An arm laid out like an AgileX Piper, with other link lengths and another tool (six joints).
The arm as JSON. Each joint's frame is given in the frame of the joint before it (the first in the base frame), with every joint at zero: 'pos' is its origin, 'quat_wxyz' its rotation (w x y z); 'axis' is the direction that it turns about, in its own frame. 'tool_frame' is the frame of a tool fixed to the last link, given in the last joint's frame.
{
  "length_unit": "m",
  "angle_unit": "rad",
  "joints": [
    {
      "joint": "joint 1",
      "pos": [
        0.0,
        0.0,
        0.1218
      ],
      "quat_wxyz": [
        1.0,
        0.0,
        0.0,
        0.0
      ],
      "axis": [
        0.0,
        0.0,
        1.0
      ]
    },
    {
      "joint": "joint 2",
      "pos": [
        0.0,
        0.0,
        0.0
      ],
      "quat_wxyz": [
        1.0,
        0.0,
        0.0,
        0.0
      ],
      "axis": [
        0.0,
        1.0,
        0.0
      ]
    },
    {
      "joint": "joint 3",
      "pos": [
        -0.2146,
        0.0,
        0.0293
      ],
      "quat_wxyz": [
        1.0,
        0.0,
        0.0,
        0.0
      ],
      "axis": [
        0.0,
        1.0,
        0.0
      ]
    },
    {
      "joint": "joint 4",
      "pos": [
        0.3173,
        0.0,
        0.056
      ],
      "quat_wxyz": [
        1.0,
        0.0,
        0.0,
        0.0
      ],
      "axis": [
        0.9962,
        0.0,
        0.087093
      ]
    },
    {
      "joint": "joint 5",
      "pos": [
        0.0,
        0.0,
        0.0
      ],
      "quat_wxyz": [
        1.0,
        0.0,
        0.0,
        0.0
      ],
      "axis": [
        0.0,
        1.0,
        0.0
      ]
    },
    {
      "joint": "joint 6",
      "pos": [
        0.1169,
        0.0,
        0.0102
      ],
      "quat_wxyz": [
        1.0,
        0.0,
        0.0,
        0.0
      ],
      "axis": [
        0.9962,
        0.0,
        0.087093
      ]
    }
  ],
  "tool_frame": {
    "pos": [
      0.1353,
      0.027,
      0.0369
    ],
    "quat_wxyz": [
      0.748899,
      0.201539,
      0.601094,
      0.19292
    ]
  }
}
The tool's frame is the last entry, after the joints.
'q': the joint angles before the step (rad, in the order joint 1, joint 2, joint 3, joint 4, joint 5, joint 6). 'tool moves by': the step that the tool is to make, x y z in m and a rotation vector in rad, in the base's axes. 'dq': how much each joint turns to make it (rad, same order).
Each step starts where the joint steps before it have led.
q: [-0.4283 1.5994 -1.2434 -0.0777 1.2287 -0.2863]
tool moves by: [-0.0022 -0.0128 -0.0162 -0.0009 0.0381 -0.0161]
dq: [-0.0214 0.0679 -0.0297 -0.0178 -0.0041 0.0001]
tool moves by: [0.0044 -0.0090 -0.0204 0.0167 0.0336 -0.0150]
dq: [-0.0157 0.0998 -0.0563 0.0000 -0.0060 -0.0001]
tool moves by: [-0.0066 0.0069 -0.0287 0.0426 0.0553 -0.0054]
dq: [-0.0004 0.0767 -0.0041 0.0141 -0.0041 0.0000]
